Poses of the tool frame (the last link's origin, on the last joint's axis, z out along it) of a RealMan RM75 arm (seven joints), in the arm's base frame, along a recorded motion.
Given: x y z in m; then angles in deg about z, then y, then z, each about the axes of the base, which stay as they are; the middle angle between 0 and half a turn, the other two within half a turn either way.
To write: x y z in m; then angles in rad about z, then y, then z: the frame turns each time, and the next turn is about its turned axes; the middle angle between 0 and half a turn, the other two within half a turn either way. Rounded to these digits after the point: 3 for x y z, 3 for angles.
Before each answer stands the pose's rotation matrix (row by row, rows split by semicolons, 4 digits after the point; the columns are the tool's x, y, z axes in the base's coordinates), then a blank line. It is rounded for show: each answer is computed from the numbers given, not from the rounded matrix.
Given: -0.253, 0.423, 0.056, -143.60, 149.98, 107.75
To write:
0.3527 0.9232 -0.1525; 0.8447 -0.2440 0.4765; 0.4027 -0.2969 -0.8659

-0.253, 0.423, 0.056, 1.881, 2.618, -2.506
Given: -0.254, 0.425, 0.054, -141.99, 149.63, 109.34
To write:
0.3559 0.9194 -0.1674; 0.8454 -0.2404 0.4771; 0.3983 -0.3113 -0.8628

-0.254, 0.425, 0.054, 1.908, 2.612, -2.478
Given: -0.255, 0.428, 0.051, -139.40, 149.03, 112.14
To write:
0.3574 0.9136 -0.1939; 0.8483 -0.2307 0.4766; 0.3907 -0.3349 -0.8574

-0.255, 0.428, 0.051, 1.957, 2.601, -2.433
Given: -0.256, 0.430, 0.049, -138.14, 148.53, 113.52
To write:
0.3584 0.9100 -0.2083; 0.8488 -0.2247 0.4787; 0.3888 -0.3484 -0.8529

-0.256, 0.430, 0.049, 1.981, 2.592, -2.411
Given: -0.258, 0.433, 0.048, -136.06, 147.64, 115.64
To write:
0.3624 0.9028 -0.2316; 0.8486 -0.2168 0.4825; 0.3854 -0.3714 -0.8447

-0.258, 0.433, 0.048, 2.018, 2.577, -2.375
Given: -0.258, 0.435, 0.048, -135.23, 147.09, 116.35
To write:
0.3665 0.8986 -0.2412; 0.8467 -0.2147 0.4869; 0.3857 -0.3826 -0.8395

-0.258, 0.435, 0.048, 2.031, 2.567, -2.360
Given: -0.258, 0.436, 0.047, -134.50, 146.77, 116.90
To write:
0.3708 0.8950 -0.2479; 0.8456 -0.2149 0.4887; 0.3841 -0.3909 -0.8365

-0.258, 0.436, 0.047, 2.040, 2.562, -2.347
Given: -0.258, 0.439, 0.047, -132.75, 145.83, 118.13
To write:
0.3828 0.8851 -0.2648; 0.8415 -0.2158 0.4953; 0.3812 -0.4124 -0.8274

-0.258, 0.439, 0.047, 2.062, 2.545, -2.317
